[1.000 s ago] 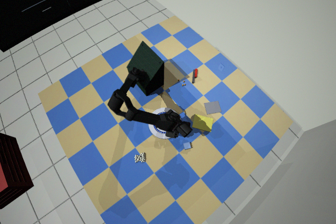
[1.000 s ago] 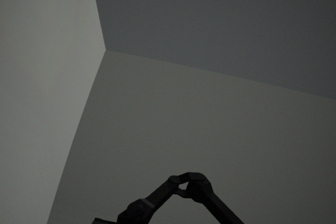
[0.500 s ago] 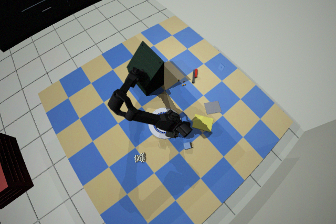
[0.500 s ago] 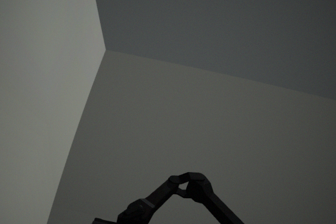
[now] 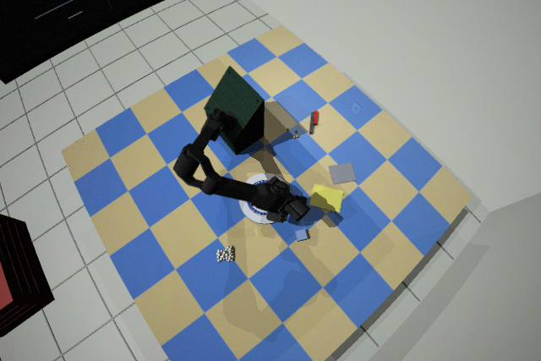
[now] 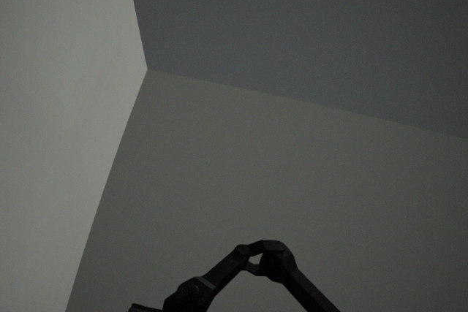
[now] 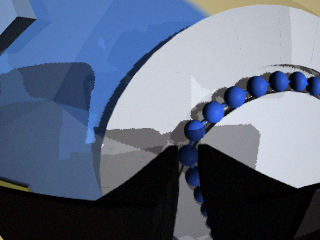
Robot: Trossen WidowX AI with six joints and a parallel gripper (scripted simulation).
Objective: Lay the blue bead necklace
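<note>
My gripper tip is now 6 cm past the round white bead board, 2 cm to the left of it and 1 cm above it. Also, from my gripper tip: small blue cube: 13 cm ahead, 2 cm to the left, 1 cm below; then grey square: 2 cm ahead, 30 cm to the left, 1 cm below; then yellow pad: 7 cm ahead, 18 cm to the left, 1 cm below.
</note>
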